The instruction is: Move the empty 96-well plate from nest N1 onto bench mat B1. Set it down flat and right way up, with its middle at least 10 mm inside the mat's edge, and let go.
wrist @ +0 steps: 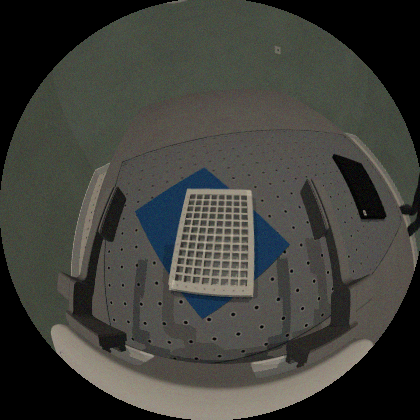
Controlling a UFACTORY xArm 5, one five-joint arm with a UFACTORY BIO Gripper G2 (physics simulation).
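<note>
The white 96-well plate lies flat with its open wells facing up on the blue bench mat in the middle of the wrist view. The plate is turned at an angle to the mat, and mat corners show on all sides of it. My gripper is open, with one finger well to the left and one well to the right of the plate. Neither finger touches it, and the plate looks a little below the fingertips. Nest N1 cannot be made out in the view.
A perforated grey bench top lies under the mat. A black flat block lies at the right. Pale raised strips run along the left and right edges of the bench. A dark object shows partly at the far right edge.
</note>
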